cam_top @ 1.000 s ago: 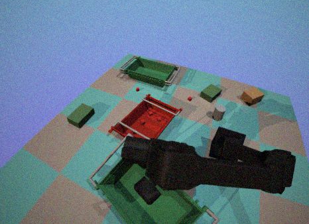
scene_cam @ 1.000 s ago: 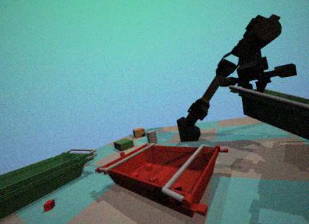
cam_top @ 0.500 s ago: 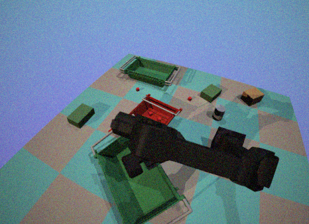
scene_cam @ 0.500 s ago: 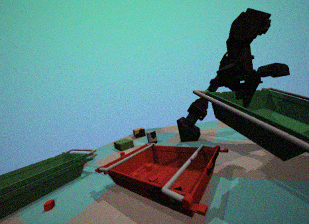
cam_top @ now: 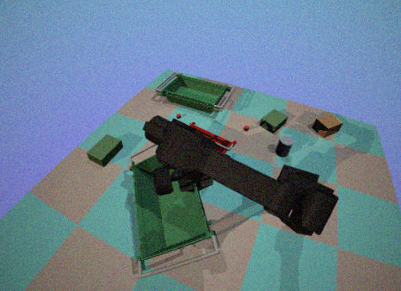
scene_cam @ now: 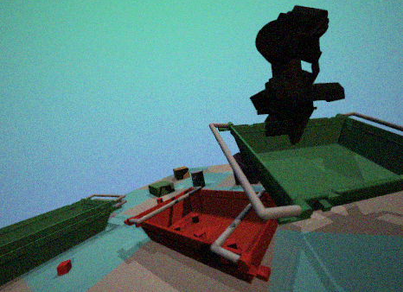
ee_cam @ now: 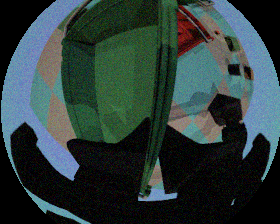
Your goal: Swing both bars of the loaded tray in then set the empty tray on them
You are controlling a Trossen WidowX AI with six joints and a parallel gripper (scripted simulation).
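Right now my gripper tip is 7 cm short of the green tray and 5 cm to the right of it. Also, from my gripper tip: grey cylinder: 24 cm behind, 39 cm to the right, 12 cm below; small red block: 25 cm ahead, 44 cm to the right, 15 cm below; red cube: 7 cm behind, 47 cm to the right, 15 cm below.
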